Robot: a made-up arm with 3 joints. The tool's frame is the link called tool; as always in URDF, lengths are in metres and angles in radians. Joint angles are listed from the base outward. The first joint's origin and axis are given. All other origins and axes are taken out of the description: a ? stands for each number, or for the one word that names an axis. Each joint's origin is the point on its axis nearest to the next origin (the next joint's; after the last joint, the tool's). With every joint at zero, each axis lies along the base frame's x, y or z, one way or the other. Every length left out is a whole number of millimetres.
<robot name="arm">
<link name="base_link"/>
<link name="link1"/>
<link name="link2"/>
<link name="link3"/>
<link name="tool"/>
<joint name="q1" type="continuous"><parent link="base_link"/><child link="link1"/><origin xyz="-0.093 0 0.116"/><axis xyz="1 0 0"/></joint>
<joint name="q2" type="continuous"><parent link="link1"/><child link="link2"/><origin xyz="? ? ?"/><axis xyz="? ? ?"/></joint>
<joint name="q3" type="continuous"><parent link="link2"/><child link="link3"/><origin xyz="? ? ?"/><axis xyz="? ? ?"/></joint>
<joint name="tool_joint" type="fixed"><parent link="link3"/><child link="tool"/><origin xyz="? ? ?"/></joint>
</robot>
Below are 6 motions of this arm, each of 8 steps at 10 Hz.
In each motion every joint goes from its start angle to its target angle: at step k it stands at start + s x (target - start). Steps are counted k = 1, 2, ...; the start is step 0. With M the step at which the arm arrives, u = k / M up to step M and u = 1 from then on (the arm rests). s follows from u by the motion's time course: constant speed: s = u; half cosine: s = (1 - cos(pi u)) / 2; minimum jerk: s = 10 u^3 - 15 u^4 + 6 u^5.
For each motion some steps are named. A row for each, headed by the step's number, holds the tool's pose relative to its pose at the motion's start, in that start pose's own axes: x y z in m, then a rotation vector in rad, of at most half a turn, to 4 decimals.
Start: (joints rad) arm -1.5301 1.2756 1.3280
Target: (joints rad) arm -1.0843 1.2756 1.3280
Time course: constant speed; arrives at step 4
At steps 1, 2, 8:
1: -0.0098 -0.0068 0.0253 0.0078 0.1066 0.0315
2: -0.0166 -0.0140 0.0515 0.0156 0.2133 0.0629
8: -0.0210 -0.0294 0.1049 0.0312 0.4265 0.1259

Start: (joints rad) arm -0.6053 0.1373 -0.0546
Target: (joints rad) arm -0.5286 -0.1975 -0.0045
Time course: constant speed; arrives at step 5
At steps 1, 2, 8:
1: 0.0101 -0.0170 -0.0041 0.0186 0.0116 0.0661
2: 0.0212 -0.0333 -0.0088 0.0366 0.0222 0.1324
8: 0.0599 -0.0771 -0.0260 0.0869 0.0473 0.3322

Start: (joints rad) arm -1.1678 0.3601 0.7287
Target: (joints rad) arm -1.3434 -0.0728 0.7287
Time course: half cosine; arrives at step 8
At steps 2, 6, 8:
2: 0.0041 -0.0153 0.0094 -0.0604 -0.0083 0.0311
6: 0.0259 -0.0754 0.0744 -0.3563 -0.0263 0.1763
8: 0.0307 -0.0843 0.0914 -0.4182 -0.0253 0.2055

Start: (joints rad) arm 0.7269 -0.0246 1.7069
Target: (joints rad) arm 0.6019 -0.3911 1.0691
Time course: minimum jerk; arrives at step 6
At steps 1, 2, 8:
1: 0.0008 -0.0030 0.0013 -0.0124 -0.0225 -0.0060
2: 0.0041 -0.0176 0.0092 -0.0750 -0.1321 -0.0315
8: 0.0093 -0.0775 0.0741 -0.3882 -0.6038 -0.0553

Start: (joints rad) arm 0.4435 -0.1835 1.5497
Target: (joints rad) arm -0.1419 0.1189 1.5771
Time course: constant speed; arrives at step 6
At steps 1, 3, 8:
1: -0.0291 0.0388 -0.0026 0.0485 0.0199 -0.0973
3: -0.0710 0.1241 -0.0044 0.1460 0.0451 -0.2934
8: -0.0899 0.2599 -0.0006 0.2894 0.0454 -0.5895

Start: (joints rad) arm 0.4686 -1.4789 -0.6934
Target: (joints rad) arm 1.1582 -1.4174 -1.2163
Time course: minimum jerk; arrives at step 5
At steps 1, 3, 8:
1: -0.0079 0.0002 -0.0069 0.0005 -0.0701 -0.0051
3: -0.0754 0.0036 -0.0860 0.0026 -0.8245 -0.0684
8: -0.1006 0.0058 -0.1282 0.0006 -1.2069 -0.1074

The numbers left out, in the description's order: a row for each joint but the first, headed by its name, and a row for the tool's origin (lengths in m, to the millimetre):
q2: xyz 0 -0.106 0.197, axis 0 0 -1
q3: xyz -0.214 -0.158 0, axis 0 1 0
tool: xyz -0.028 0 -0.099

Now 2 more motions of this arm.
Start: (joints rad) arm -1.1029 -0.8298 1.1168
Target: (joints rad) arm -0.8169 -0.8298 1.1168
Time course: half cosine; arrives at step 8
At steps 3, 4, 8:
3: 0.0314 -0.0095 -0.0268 0.0261 -0.0651 0.0536
4: 0.0519 -0.0141 -0.0425 0.0423 -0.1055 0.0868
8: 0.1089 -0.0218 -0.0797 0.0847 -0.2110 0.1735

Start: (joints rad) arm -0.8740 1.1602 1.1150
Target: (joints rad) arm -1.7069 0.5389 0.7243
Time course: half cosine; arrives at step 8
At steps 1, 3, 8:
1: 0.0042 -0.0052 -0.0032 -0.0270 -0.0438 -0.0011
3: 0.0306 -0.0405 -0.0130 -0.2282 -0.3452 -0.0146
8: 0.0348 -0.0923 0.0282 -0.8257 -1.0035 -0.0924

